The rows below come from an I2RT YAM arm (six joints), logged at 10 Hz.
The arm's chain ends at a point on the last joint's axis. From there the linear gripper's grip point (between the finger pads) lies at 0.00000 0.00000 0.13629 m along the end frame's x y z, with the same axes.
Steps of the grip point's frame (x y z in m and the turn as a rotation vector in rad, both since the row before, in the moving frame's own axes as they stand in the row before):
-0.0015, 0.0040, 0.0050, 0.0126, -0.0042, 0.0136
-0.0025, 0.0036, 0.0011, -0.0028, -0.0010, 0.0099
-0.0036, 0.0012, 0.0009, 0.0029, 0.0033, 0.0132
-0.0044, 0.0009, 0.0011, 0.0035, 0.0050, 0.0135
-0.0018, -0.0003, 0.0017, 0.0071, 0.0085, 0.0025
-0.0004, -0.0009, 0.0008, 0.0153, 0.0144, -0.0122
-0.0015, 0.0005, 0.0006, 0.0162, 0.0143, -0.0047
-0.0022, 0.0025, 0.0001, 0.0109, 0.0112, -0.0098
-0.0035, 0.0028, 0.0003, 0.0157, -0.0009, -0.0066
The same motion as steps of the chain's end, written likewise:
-0.0009, 0.0057, 0.0050, 0.0126, -0.0042, 0.0136
-0.0024, 0.0032, 0.0011, -0.0028, -0.0010, 0.0099
-0.0041, 0.0016, 0.0009, 0.0029, 0.0033, 0.0132
-0.0051, 0.0014, 0.0011, 0.0035, 0.0050, 0.0135
-0.0030, 0.0007, 0.0017, 0.0071, 0.0085, 0.0025
-0.0023, 0.0012, 0.0008, 0.0153, 0.0144, -0.0122
-0.0034, 0.0027, 0.0006, 0.0162, 0.0143, -0.0047
-0.0037, 0.0040, 0.0001, 0.0109, 0.0112, -0.0098
-0.0034, 0.0049, 0.0003, 0.0157, -0.0009, -0.0066

